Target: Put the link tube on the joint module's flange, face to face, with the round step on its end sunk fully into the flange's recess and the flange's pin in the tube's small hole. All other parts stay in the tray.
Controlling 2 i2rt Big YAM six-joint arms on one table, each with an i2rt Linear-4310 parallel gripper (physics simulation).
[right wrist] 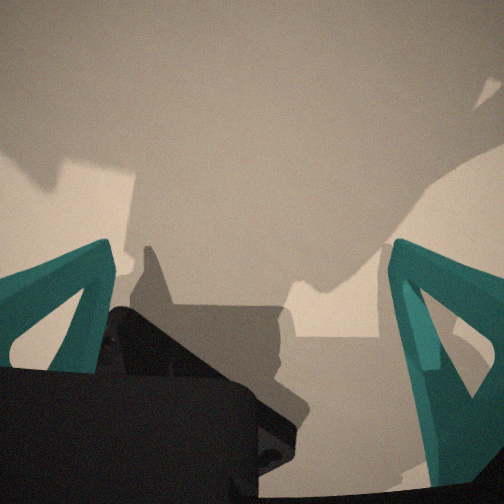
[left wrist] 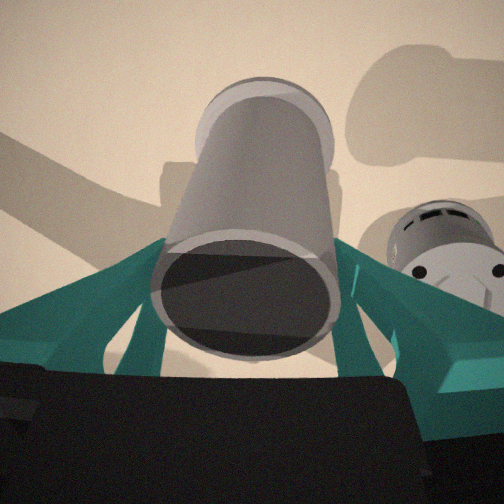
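In the left wrist view my left gripper [left wrist: 250,280] is shut on the grey link tube [left wrist: 255,215]. The tube points away from the camera and down toward the table, its open hollow end facing the camera and its wider rim at the far end. The grey joint module [left wrist: 450,250] lies to the right, apart from the tube, with slots around its body and small dark holes on its pale face. In the right wrist view my right gripper [right wrist: 250,280] is wide open and empty above the table. No part shows between its green fingers.
Shadows of the arms and parts fall across the beige table top in both views. The tray is out of view.
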